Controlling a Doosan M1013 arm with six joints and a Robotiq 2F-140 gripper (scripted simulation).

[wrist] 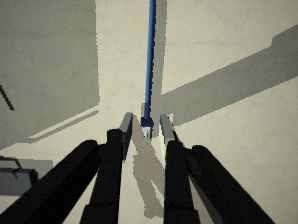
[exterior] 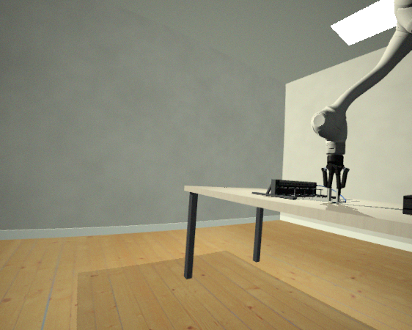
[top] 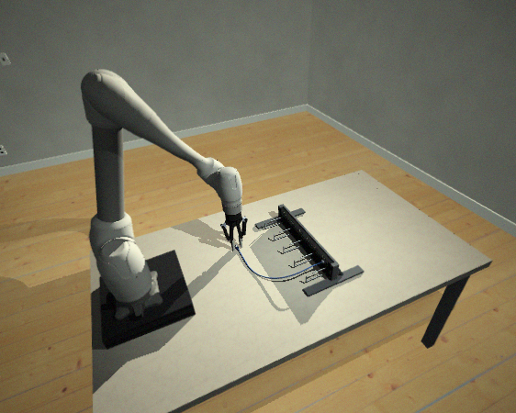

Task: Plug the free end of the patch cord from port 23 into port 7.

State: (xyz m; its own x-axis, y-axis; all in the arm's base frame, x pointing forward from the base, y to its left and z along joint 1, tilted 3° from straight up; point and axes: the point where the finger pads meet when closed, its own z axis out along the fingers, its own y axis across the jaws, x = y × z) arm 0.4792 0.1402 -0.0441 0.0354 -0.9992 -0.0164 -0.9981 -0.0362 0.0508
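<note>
Now: the cord plug 1 cm to the left of my hand and 3 cm below it.
</note>
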